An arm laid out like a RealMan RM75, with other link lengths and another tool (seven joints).
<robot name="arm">
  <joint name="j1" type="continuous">
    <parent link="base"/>
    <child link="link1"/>
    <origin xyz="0 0 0.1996" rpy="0 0 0"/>
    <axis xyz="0 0 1"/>
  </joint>
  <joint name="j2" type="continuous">
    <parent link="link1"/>
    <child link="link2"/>
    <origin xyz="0 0 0" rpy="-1.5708 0 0"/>
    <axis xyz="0 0 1"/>
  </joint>
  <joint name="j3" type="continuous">
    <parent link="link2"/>
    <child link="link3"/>
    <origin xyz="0 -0.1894 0" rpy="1.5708 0 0"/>
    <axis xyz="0 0 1"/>
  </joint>
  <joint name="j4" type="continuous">
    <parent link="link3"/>
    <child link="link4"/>
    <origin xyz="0 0 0" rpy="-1.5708 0 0"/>
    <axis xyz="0 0 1"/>
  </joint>
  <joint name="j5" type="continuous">
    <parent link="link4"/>
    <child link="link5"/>
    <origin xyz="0 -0.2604 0" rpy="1.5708 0 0"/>
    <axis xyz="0 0 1"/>
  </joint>
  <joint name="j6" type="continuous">
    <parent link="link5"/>
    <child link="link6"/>
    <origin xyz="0 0 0" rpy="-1.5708 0 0"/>
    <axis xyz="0 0 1"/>
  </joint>
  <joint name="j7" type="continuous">
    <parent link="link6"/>
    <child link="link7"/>
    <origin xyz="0 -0.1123 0" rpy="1.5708 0 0"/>
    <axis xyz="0 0 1"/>
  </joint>
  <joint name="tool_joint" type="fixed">
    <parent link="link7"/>
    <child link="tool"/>
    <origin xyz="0.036 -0.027 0.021" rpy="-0.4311 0 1.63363"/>
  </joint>
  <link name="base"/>
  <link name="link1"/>
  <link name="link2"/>
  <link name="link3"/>
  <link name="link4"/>
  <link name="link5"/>
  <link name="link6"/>
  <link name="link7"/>
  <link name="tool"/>
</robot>
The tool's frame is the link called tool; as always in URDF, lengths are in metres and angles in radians. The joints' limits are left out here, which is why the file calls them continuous.
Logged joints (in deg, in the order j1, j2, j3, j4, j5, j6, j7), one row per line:
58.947 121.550 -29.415 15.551 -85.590 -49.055 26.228
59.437 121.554 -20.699 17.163 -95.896 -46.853 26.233
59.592 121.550 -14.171 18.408 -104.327 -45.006 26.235
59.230 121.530 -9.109 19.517 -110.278 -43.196 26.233
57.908 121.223 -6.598 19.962 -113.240 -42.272 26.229
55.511 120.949 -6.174 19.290 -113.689 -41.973 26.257
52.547 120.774 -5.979 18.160 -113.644 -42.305 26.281
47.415 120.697 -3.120 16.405 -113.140 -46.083 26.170
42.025 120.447 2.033 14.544 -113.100 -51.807 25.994
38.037 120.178 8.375 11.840 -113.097 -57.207 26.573
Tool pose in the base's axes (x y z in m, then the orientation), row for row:
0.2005 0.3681 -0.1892 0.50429 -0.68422 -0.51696 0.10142
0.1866 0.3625 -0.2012 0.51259 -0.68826 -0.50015 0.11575
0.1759 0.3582 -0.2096 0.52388 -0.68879 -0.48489 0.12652
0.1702 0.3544 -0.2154 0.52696 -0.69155 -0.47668 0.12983
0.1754 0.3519 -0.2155 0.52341 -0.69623 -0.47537 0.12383
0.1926 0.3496 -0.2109 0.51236 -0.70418 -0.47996 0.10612
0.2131 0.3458 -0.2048 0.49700 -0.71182 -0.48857 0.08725
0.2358 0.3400 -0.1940 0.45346 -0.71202 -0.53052 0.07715
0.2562 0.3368 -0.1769 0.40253 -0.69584 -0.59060 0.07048
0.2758 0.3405 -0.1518 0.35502 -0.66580 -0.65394 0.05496
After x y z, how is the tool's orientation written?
As a quaternion, x y z w.
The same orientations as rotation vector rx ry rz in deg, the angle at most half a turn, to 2 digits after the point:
85.34 -115.79 -87.49
86.03 -115.51 -83.94
87.38 -114.89 -80.88
87.73 -115.14 -79.36
87.44 -116.31 -79.41
86.47 -118.84 -81.00
84.81 -121.46 -83.37
77.84 -122.23 -91.07
69.37 -119.92 -101.79
61.76 -115.82 -113.76

